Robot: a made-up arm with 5 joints. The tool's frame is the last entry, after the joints.
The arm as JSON. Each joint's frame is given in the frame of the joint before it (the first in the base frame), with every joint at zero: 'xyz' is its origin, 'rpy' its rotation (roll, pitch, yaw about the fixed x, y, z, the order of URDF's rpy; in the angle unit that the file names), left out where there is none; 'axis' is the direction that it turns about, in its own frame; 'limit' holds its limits. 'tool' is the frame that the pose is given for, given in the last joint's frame.
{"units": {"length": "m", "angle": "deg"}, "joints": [
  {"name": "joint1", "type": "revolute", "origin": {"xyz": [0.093, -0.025, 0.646], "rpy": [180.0, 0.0, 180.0]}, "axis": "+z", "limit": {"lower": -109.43, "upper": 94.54}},
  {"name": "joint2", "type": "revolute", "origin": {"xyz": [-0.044, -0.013, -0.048], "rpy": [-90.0, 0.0, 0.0]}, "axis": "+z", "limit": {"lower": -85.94, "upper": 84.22}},
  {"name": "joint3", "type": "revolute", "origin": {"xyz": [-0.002, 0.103, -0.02], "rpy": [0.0, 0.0, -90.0]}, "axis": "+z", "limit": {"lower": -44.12, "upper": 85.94}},
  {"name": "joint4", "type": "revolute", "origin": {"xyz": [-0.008, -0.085, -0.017]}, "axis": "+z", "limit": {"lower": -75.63, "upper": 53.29}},
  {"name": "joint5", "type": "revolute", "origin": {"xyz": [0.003, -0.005, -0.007], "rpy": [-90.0, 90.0, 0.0]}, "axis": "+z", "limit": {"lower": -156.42, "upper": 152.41}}
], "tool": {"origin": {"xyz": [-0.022, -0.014, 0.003], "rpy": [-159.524, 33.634, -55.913]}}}
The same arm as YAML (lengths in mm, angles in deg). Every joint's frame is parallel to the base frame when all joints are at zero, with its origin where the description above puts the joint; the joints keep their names.
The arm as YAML. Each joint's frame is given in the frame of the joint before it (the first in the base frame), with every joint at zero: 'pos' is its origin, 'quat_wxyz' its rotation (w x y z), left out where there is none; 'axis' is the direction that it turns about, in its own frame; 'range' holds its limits. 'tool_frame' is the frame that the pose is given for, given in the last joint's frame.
length_unit: mm
angle_unit: deg
joints:
  - joint: joint1
    pos: [93.0, -25.0, 646.0]
    axis: "-z"
    range: [-109.43, 94.54]
  - joint: joint2
    pos: [44.0, -13.0, 48.0]
    axis: "+y"
    range: [-85.94, 84.22]
  - joint: joint3
    pos: [2.0, -20.0, 103.0]
    axis: "+y"
    range: [-44.12, 85.94]
  - joint: joint4
    pos: [85.0, -17.0, 8.0]
    axis: "+y"
    range: [-75.63, 53.29]
  - joint: joint5
    pos: [5.0, -7.0, -3.0]
    axis: "-x"
    range: [-156.42, 152.41]
tool_frame:
  pos: [-3.0, 22.0, -14.0]
  quat_wxyz: [0.875233, -0.10445, 0.419754, -0.21648]

